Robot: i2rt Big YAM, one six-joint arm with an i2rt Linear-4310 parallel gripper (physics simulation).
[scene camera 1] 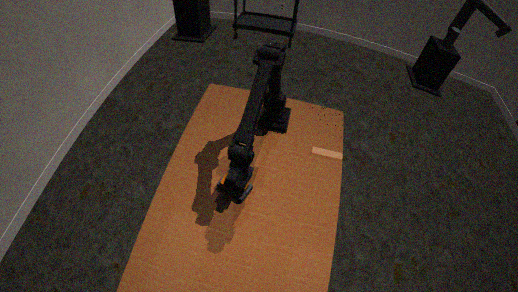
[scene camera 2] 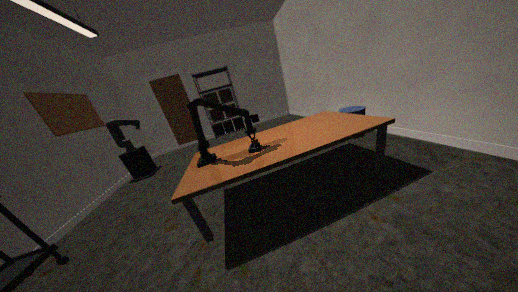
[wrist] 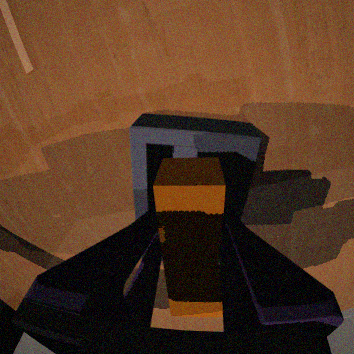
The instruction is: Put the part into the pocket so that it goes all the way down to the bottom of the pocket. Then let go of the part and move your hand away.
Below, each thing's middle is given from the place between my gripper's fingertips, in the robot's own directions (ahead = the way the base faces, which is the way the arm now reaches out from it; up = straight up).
Now: hand 6 cm above the pocket block (wrist: 152, 137), 4 cm to the left of it and 1 cm past it.
